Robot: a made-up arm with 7 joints.
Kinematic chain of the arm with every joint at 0, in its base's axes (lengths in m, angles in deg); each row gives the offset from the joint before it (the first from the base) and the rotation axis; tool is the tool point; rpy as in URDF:
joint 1: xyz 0 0 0.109 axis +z
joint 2: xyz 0 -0.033 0.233 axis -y
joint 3: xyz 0 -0.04 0.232 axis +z
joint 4: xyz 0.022 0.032 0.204 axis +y
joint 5: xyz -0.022 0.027 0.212 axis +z
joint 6: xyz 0 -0.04 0.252 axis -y
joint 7: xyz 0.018 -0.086 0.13 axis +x
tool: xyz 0 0 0 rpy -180 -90 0
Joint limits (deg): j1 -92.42..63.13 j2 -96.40..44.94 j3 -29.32..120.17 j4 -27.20..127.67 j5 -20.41..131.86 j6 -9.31..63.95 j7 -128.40..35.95
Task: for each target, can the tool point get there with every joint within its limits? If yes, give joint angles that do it. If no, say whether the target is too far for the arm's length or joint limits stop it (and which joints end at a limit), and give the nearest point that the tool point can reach.
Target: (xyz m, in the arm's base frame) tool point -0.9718 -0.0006 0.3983
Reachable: no: joint limits stop it (at a limit: joint 2, joint 3, joint 5, joint 6) | nearest point -0.8275 -0.0005 0.4708 | short by 0.161 m
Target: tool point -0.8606 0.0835 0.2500
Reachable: no: joint limits stop it (at a limit: joint 2, joint 3, joint 5, joint 6) | nearest point -0.7431 0.0721 0.3453 | short by 0.152 m
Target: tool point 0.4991 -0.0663 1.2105
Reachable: yes | joints -2.45 -25.72 70.81 -4.67 74.26 50.99 0.53
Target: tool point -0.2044 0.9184 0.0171
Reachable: no: joint limits stop it (at a limit: joint 1, joint 2, joint 5) | nearest point -0.1190 0.8119 0.0686 | short by 0.146 m
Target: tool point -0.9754 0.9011 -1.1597
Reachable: no: too far | nearest point -0.1371 0.5290 -0.1740 | short by 1.346 m
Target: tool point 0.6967 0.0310 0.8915
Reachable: yes | joints -31.66 -35.56 79.85 63.59 -1.21 45.48 -63.22
